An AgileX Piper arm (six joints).
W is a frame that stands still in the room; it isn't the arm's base.
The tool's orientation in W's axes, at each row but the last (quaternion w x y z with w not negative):
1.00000, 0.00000, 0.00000, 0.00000
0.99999, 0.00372, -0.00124, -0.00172
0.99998, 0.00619, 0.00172, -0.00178
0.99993, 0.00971, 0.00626, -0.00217
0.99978, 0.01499, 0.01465, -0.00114
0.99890, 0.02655, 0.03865, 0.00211
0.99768, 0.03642, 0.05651, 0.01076
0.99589, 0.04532, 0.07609, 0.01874
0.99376, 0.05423, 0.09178, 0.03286
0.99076, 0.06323, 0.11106, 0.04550
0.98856, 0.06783, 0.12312, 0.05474
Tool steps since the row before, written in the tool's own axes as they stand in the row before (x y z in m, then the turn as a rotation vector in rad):
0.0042, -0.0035, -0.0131, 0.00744, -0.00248, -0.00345
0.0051, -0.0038, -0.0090, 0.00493, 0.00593, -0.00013
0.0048, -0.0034, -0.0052, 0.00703, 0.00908, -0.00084
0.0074, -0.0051, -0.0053, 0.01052, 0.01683, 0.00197
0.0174, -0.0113, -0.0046, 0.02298, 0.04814, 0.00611
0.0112, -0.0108, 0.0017, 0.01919, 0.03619, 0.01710
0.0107, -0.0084, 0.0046, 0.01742, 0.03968, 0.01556
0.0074, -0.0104, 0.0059, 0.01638, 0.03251, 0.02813
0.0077, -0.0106, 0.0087, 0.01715, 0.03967, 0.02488
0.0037, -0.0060, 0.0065, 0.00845, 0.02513, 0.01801
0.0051, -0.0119, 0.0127, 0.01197, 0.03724, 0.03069
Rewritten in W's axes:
0.0042, -0.0035, -0.0131, 0.00744, -0.00248, -0.00345
0.0051, -0.0038, -0.0090, 0.00495, 0.00591, -0.00007
0.0048, -0.0034, -0.0053, 0.00706, 0.00906, -0.00075
0.0073, -0.0050, -0.0055, 0.01062, 0.01674, 0.00216
0.0172, -0.0112, -0.0054, 0.02328, 0.04789, 0.00687
0.0113, -0.0108, 0.0003, 0.02038, 0.03535, 0.01747
0.0113, -0.0084, 0.0027, 0.01838, 0.03890, 0.01640
0.0085, -0.0105, 0.0037, 0.01950, 0.03062, 0.02826
0.0098, -0.0108, 0.0059, 0.01926, 0.03811, 0.02576
0.0055, -0.0063, 0.0047, 0.01036, 0.02363, 0.01901
0.0092, -0.0126, 0.0092, 0.01583, 0.03447, 0.03215

